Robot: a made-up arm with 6 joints. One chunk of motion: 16 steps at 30 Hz.
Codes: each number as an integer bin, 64 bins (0 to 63) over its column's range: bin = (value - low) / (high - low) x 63, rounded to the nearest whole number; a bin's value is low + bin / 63 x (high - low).
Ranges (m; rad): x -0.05..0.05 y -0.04..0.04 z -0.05..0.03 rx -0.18..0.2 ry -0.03..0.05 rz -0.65..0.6
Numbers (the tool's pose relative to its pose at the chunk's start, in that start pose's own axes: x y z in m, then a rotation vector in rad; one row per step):
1: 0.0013 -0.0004 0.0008 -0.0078 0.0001 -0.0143
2: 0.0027 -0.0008 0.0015 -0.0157 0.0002 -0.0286
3: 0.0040 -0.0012 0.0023 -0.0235 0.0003 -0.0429
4: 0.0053 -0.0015 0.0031 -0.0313 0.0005 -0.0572
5: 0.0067 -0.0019 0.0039 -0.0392 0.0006 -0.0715
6: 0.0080 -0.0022 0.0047 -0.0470 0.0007 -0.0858
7: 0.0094 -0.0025 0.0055 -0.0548 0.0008 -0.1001
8: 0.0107 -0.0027 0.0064 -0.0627 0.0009 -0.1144
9: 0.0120 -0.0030 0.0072 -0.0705 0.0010 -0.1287
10: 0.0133 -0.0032 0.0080 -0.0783 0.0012 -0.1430
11: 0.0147 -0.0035 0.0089 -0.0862 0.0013 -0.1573
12: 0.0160 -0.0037 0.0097 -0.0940 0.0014 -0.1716
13: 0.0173 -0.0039 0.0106 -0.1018 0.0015 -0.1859
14: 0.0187 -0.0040 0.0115 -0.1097 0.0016 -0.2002
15: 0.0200 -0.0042 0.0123 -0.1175 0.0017 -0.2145
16: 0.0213 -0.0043 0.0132 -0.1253 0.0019 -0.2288
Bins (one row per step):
1: 32 31 40 29 24 32
2: 33 31 41 27 24 31
3: 34 31 41 26 24 31
4: 35 30 42 25 24 30
5: 36 30 42 23 24 29
6: 37 30 43 22 24 28
7: 37 30 44 21 24 28
8: 38 29 44 19 24 27
9: 39 29 45 18 24 26
10: 40 29 46 17 25 26
11: 41 29 46 16 25 25
12: 42 29 47 14 25 24
13: 42 28 48 13 25 23
14: 43 28 48 12 25 23
15: 44 28 49 10 25 22
16: 45 28 50 9 25 21

